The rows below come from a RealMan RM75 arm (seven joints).
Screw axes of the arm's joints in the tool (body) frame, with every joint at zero. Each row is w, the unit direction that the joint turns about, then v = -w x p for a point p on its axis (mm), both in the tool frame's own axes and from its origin. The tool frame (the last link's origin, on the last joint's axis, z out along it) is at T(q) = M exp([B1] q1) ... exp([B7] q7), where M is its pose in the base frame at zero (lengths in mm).
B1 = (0, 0, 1, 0, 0, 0)
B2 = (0, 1, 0, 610, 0, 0)
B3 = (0, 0, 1, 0, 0, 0)
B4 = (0, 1, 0, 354, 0, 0)
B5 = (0, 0, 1, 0, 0, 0)
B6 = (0, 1, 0, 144, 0, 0)
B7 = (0, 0, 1, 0, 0, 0)
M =
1 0 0 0
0 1 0 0
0 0 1 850.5
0 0 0 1
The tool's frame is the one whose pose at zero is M.
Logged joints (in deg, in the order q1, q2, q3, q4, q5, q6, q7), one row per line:
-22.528, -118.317, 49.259, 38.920, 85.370, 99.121, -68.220
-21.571, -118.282, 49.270, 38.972, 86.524, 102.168, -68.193
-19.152, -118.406, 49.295, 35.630, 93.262, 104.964, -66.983
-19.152, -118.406, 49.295, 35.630, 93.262, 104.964, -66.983
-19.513, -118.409, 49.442, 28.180, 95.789, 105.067, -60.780
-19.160, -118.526, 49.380, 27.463, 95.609, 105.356, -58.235
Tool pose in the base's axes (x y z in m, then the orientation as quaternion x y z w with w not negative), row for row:
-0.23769, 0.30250, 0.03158, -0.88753, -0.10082, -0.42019, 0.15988
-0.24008, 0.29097, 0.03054, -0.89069, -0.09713, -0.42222, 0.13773
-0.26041, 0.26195, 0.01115, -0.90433, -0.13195, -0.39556, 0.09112
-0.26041, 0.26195, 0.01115, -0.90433, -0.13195, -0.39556, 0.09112
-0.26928, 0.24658, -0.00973, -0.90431, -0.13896, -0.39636, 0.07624
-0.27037, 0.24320, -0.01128, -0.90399, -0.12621, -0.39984, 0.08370
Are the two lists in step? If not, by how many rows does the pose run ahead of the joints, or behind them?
They are in step.
